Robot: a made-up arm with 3 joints. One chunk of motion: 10 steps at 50 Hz.
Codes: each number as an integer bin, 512 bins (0 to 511) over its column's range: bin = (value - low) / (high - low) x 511, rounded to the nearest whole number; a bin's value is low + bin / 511 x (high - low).
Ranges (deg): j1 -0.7..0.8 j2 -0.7..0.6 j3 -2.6..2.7
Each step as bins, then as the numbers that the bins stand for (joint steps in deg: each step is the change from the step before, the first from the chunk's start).
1 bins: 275 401 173
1 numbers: 0.107 0.320 -0.806
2 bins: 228 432 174
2 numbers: -0.031 0.399 -0.795
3 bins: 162 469 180
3 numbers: -0.224 0.493 -0.733
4 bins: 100 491 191
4 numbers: -0.406 0.549 -0.619
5 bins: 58 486 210
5 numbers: -0.530 0.536 -0.422
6 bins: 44 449 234
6 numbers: -0.571 0.442 -0.173
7 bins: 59 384 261
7 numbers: -0.527 0.277 0.107
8 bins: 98 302 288
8 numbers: -0.412 0.068 0.387
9 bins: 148 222 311
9 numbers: -0.266 -0.135 0.626
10 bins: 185 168 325
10 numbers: -0.157 -0.273 0.771
